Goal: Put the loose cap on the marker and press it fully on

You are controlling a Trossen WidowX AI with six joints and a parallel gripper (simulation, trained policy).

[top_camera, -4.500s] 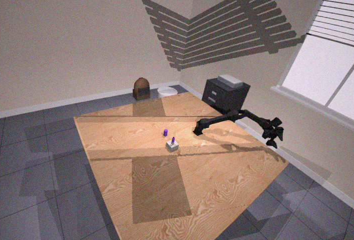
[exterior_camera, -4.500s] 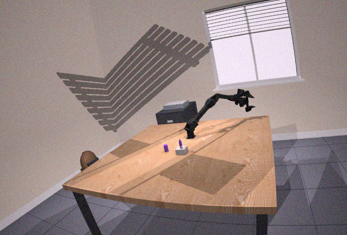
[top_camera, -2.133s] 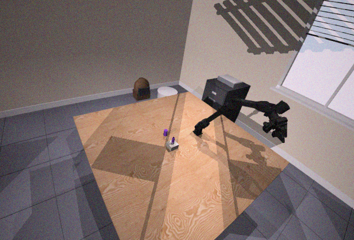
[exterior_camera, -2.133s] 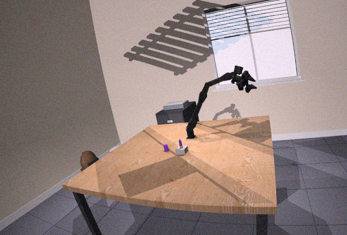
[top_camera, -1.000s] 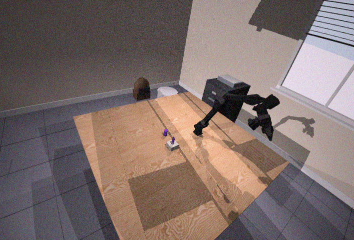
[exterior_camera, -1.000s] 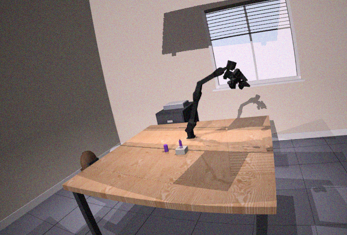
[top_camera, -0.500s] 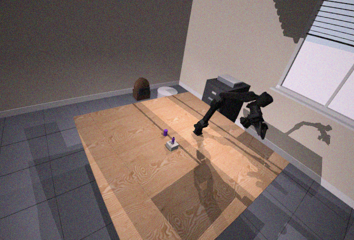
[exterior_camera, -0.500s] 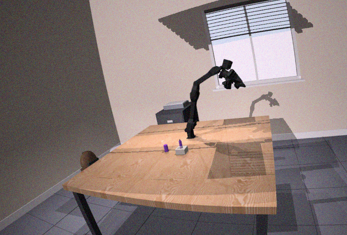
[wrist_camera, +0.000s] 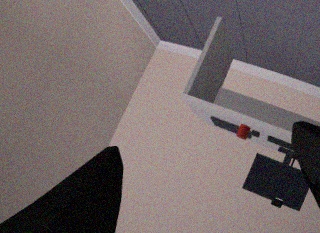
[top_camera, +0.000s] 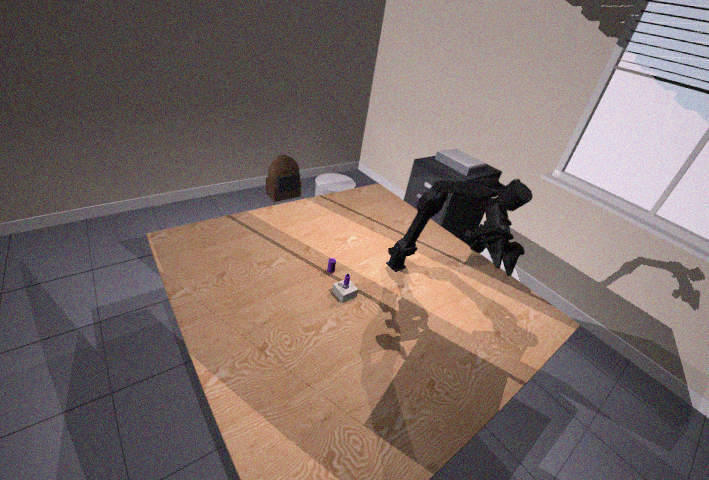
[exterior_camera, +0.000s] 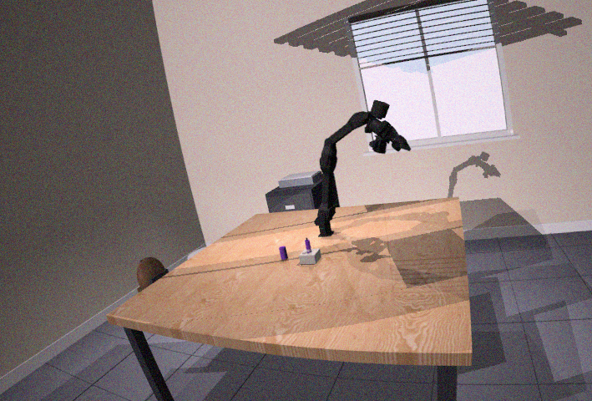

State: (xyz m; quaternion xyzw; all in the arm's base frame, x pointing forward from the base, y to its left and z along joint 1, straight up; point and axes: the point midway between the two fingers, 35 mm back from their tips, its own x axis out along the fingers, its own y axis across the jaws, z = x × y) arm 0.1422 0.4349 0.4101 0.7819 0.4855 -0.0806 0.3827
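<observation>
Now: the purple cap 56 cm to the right of my gripper tip, 37 cm below it and 11 cm ahead of it. From my gripper tip the other things lie so: grey holder block 43 cm to the right, 37 cm below, 14 cm ahead.
</observation>
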